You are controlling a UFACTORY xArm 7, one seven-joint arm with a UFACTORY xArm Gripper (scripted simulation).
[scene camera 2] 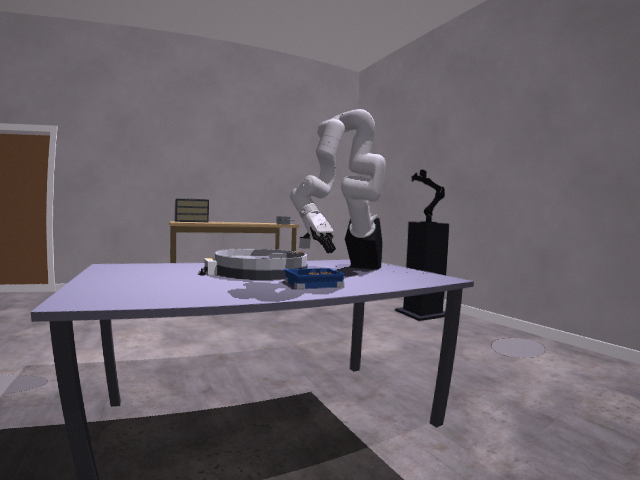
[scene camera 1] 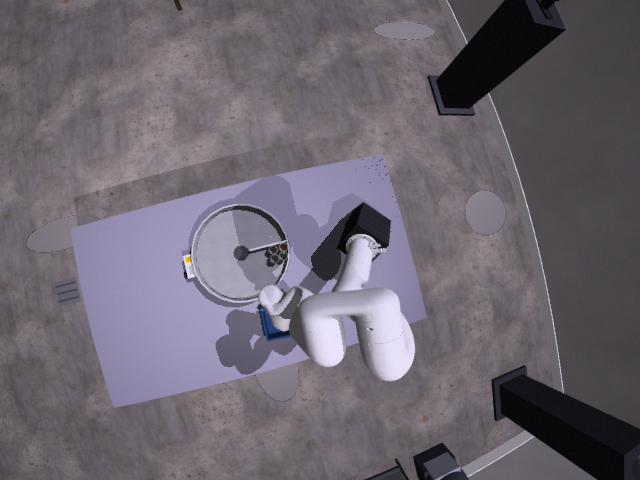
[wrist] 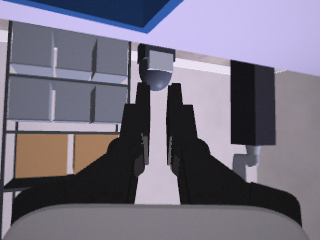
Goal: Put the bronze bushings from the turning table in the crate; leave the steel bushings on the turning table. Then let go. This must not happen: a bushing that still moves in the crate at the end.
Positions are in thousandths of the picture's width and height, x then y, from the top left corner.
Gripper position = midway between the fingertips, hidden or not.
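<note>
Blue crate (scene camera 2: 474,586) visible. Gripper (wrist: 495,419) visible too.
</note>
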